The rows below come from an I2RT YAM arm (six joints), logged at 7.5 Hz.
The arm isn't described. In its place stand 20 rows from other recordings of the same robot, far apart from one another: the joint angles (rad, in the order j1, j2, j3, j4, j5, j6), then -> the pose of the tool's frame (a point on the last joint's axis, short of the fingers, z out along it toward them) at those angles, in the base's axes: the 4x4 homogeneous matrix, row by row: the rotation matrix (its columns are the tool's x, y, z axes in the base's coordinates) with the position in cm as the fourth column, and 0 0 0 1 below.
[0.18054, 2.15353, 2.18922, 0.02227, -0.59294, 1.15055] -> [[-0.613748 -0.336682 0.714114 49.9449], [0.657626 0.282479 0.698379 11.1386], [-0.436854 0.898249 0.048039 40.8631], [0 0 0 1]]
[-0.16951, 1.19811, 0.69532, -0.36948, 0.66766, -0.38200] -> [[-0.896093 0.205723 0.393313 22.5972], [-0.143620 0.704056 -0.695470 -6.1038], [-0.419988 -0.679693 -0.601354 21.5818], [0 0 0 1]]
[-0.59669, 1.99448, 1.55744, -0.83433, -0.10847, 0.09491] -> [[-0.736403 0.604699 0.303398 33.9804], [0.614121 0.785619 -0.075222 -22.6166], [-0.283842 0.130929 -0.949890 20.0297], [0 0 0 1]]
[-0.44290, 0.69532, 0.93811, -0.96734, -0.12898, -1.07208] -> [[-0.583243 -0.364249 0.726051 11.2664], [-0.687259 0.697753 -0.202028 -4.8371], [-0.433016 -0.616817 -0.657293 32.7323], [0 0 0 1]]
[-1.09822, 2.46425, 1.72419, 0.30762, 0.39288, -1.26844] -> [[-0.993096 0.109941 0.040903 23.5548], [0.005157 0.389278 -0.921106 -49.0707], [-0.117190 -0.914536 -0.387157 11.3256], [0 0 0 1]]
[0.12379, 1.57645, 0.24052, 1.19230, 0.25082, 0.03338] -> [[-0.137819 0.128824 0.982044 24.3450], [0.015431 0.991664 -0.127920 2.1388], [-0.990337 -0.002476 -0.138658 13.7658], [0 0 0 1]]
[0.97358, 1.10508, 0.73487, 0.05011, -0.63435, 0.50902] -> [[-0.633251 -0.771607 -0.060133 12.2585], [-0.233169 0.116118 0.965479 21.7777], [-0.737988 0.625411 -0.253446 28.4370], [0 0 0 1]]
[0.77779, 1.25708, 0.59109, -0.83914, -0.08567, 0.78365] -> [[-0.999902 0.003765 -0.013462 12.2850], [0.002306 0.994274 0.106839 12.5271], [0.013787 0.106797 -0.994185 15.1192], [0 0 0 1]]
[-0.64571, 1.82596, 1.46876, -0.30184, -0.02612, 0.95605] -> [[0.195881 0.736974 0.646916 33.9026], [0.874910 0.166613 -0.454723 -25.4277], [-0.442903 0.655065 -0.612149 27.2395], [0 0 0 1]]
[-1.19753, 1.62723, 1.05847, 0.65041, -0.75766, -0.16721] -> [[-0.041683 0.425656 0.903924 15.8858], [-0.225118 0.877446 -0.423568 -33.8546], [-0.973439 -0.221145 0.059248 30.3826], [0 0 0 1]]
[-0.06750, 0.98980, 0.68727, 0.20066, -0.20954, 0.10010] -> [[-0.114994 -0.129644 0.984870 23.5071], [0.105744 0.984216 0.141905 -0.8469], [-0.987722 0.120462 -0.099470 30.7398], [0 0 0 1]]
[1.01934, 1.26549, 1.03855, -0.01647, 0.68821, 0.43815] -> [[-0.256441 -0.249711 0.933746 17.1914], [0.208556 0.929000 0.305718 23.6329], [-0.943791 0.273138 -0.186155 34.4168], [0 0 0 1]]
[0.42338, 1.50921, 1.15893, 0.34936, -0.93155, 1.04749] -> [[-0.846488 -0.487422 0.214193 30.7086], [0.185340 0.107370 0.976791 16.9721], [-0.499107 0.866540 -0.000549 34.9195], [0 0 0 1]]
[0.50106, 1.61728, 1.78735, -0.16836, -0.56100, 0.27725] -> [[-0.237606 -0.840418 0.487073 31.3418], [0.134108 0.468249 0.873360 19.3248], [-0.962059 0.272836 0.001448 47.7995], [0 0 0 1]]
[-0.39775, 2.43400, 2.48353, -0.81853, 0.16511, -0.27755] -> [[-0.751118 0.296509 0.589834 49.6279], [0.022418 0.904402 -0.426093 -21.4855], [-0.659787 -0.306823 -0.685960 28.1278], [0 0 0 1]]
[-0.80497, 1.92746, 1.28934, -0.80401, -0.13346, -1.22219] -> [[-0.895115 -0.406068 0.184060 25.2060], [-0.413029 0.910718 0.000565 -25.5291], [-0.167856 -0.075516 -0.982915 15.4757], [0 0 0 1]]
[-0.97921, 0.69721, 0.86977, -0.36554, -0.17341, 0.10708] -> [[-0.029052 0.730460 0.682337 9.1933], [0.232011 0.668911 -0.706208 -12.5820], [-0.972279 0.137793 -0.188908 36.3270], [0 0 0 1]]
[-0.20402, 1.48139, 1.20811, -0.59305, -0.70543, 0.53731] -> [[-0.772519 0.161171 0.614197 31.2171], [0.557757 0.634559 0.535017 -4.1017], [-0.303515 0.755883 -0.580103 29.1061], [0 0 0 1]]
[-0.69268, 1.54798, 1.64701, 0.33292, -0.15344, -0.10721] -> [[0.264210 0.555749 0.788248 27.3579], [-0.356672 0.815652 -0.455518 -21.9960], [-0.896090 -0.160794 0.413724 50.7069], [0 0 0 1]]
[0.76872, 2.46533, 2.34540, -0.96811, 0.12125, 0.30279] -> [[-0.801439 -0.430352 0.415322 38.1854], [-0.363352 0.901936 0.233424 36.3335], [-0.475049 0.036167 -0.879216 21.2148], [0 0 0 1]]
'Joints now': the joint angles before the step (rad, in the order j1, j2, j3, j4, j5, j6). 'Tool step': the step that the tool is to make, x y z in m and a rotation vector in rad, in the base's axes. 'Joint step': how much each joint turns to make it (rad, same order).
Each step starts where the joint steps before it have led.
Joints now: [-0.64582 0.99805 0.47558 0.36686 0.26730 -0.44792]
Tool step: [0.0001 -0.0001 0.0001 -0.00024 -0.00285 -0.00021]
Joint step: [-0.00011 0.00077 -0.00015 0.00293 -0.00013 0.00158]
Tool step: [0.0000 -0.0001 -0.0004 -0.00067 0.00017 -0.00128]
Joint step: [-0.00017 0.00109 -0.00139 0.00287 0.00119 -0.00048]
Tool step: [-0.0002 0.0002 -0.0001 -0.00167 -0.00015 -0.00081]
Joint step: [0.00038 -0.00122 -0.00155 0.00174 0.00137 -0.00109]
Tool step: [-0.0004 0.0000 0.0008 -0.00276 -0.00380 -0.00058]
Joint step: [-0.00115 -0.00265 0.00015 0.00190 -0.00058 0.00000]
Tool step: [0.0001 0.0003 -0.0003 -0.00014 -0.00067 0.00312]
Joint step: [0.00100 -0.00019 -0.00158 0.00202 -0.00214 -0.00002]
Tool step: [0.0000 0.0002 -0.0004 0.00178 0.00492 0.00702]
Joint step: [-0.00037 -0.00074 -0.00001 -0.00502 -0.00708 -0.00271]
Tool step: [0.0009 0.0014 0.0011 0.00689 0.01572 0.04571]
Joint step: [0.00062 -0.00561 0.00870 -0.02835 -0.04390 -0.01131]
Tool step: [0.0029 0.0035 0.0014 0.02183 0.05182 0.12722]
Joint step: [0.00125 -0.00658 0.02500 -0.08035 -0.12114 -0.03758]
